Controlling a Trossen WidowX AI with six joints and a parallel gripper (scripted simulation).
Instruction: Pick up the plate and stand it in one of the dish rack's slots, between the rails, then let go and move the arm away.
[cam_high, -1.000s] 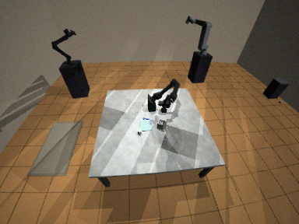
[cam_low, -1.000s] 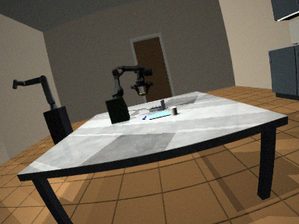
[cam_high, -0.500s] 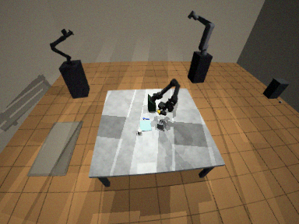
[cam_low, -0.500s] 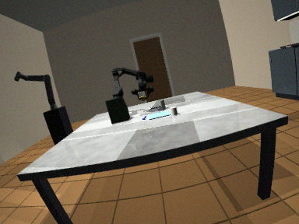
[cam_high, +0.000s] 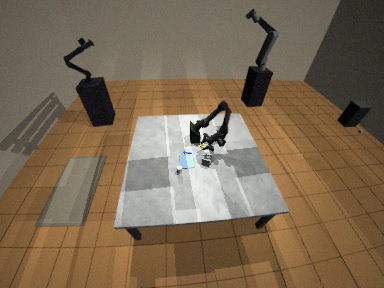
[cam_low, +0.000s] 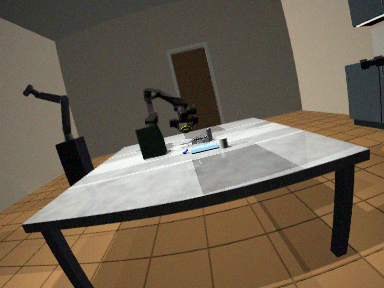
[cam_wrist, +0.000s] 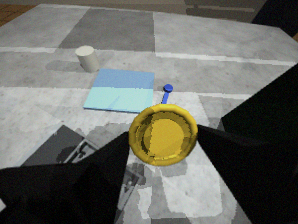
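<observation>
Right now my gripper tip is 90 mm short of the grey dish rack, 80 mm above it and 40 mm to the right of it. Round my gripper tip: light blue mat: 150 mm to the right, 100 mm below, 70 mm ahead; then yellow plate: 10 mm to the left; then blue spoon: 130 mm to the right, 100 mm below, 40 mm behind.
</observation>
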